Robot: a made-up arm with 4 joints. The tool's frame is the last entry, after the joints. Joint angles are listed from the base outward.
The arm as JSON. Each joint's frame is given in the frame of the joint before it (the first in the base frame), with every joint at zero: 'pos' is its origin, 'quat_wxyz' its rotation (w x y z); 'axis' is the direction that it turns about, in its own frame. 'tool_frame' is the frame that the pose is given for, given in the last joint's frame.
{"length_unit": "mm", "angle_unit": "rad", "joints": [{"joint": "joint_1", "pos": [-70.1, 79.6, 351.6], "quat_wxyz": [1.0, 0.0, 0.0, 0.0], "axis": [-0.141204, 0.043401, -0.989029]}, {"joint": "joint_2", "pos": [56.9, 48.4, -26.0], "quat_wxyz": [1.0, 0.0, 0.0, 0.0], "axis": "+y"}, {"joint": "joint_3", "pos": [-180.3, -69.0, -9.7], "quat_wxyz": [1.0, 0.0, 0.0, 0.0], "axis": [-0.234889, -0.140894, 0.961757]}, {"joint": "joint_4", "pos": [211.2, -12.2, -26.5], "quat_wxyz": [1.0, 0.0, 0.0, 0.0], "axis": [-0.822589, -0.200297, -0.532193]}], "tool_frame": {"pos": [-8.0, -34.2, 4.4], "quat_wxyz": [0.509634, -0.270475, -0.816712, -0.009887]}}
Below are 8 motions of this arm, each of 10 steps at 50 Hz.
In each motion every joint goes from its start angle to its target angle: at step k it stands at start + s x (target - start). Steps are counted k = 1, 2, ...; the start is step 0. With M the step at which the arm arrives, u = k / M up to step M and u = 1 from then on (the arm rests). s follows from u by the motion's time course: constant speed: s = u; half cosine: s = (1 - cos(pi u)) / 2; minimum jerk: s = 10 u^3 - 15 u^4 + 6 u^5.
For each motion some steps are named. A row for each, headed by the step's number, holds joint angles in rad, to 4 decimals.
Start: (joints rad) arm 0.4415 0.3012 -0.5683 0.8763
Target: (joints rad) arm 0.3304 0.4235 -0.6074 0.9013
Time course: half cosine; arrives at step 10
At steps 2, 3, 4, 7, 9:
2: 0.4309 0.3129 -0.5720 0.8787
3: 0.4186 0.3264 -0.5764 0.8815
4: 0.4031 0.3435 -0.5818 0.8849
7: 0.3533 0.3983 -0.5993 0.8961
9: 0.3331 0.4205 -0.6064 0.9007

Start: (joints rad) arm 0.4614 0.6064 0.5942 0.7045
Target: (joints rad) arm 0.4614 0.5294 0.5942 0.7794
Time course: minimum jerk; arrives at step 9
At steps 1, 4, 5, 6, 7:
1: 0.4614 0.6055 0.5942 0.7054
4: 0.4614 0.5759 0.5942 0.7342
5: 0.4614 0.5599 0.5942 0.7497
6: 0.4614 0.5456 0.5942 0.7637
7: 0.4614 0.5353 0.5942 0.7737

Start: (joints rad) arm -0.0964 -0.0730 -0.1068 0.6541
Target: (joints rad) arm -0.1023 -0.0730 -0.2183 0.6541
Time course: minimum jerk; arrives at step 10
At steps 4, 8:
4: -0.0983 -0.0730 -0.1422 0.6541
8: -0.1020 -0.0730 -0.2118 0.6541

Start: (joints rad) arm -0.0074 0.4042 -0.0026 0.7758
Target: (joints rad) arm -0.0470 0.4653 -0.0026 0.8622
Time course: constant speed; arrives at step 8
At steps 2, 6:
2: -0.0173 0.4195 -0.0026 0.7974
6: -0.0371 0.4500 -0.0026 0.8406

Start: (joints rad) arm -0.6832 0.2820 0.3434 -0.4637
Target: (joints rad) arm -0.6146 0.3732 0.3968 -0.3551
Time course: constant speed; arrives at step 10
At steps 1, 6, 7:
1: -0.6763 0.2911 0.3487 -0.4528
6: -0.6420 0.3367 0.3754 -0.3985
7: -0.6352 0.3458 0.3808 -0.3877

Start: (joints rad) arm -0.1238 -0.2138 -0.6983 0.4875
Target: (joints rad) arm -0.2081 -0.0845 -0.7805 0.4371
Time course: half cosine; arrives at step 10
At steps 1, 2, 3, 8, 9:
1: -0.1259 -0.2106 -0.7003 0.4863
2: -0.1318 -0.2015 -0.7061 0.4827
3: -0.1412 -0.1872 -0.7152 0.4771
8: -0.2001 -0.0968 -0.7727 0.4419
9: -0.2060 -0.0877 -0.7785 0.4383

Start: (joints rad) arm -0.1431 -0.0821 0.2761 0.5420
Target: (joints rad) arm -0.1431 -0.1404 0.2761 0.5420
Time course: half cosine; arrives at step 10
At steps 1, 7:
1: -0.1431 -0.0835 0.2761 0.5420
7: -0.1431 -0.1284 0.2761 0.5420

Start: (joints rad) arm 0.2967 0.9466 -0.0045 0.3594
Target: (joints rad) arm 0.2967 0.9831 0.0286 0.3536
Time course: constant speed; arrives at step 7
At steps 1, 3, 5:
1: 0.2967 0.9518 0.0002 0.3586
3: 0.2967 0.9622 0.0097 0.3569
5: 0.2967 0.9727 0.0191 0.3553

